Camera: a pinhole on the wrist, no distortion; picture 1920 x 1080 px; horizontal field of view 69.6 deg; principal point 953.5 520.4 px. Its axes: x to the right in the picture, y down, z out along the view. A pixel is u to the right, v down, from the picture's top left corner.
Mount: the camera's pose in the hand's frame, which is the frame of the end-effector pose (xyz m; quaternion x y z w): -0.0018 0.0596 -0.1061 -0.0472 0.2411 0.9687 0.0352
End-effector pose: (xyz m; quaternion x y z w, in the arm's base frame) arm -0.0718 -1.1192 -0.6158 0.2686 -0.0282 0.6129 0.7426
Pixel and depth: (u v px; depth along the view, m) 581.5 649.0 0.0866
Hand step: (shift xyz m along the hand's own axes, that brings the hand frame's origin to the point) 0.0142 0.0922 -0.0237
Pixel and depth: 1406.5 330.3 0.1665
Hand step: -0.0663 0.1606 0.0238
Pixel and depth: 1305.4 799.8 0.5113
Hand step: -0.1786 0.2149 0.3773
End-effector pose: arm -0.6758 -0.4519 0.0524 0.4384 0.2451 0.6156 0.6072
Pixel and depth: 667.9 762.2 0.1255
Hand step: 0.0126 0.0981 0.0173
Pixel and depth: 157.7 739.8 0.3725
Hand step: 0.1782 0.1729 0.2721
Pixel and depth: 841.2 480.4 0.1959
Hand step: -0.0001 0.1560 0.0652
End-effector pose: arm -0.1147 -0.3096 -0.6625 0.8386 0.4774 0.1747 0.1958
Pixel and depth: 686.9 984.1 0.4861
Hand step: 0.0403 0.1402 0.4072
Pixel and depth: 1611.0 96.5 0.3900
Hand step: -0.2043 0.3570 0.1612
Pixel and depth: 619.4 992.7 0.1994
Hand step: 0.0250 0.0911 0.1061
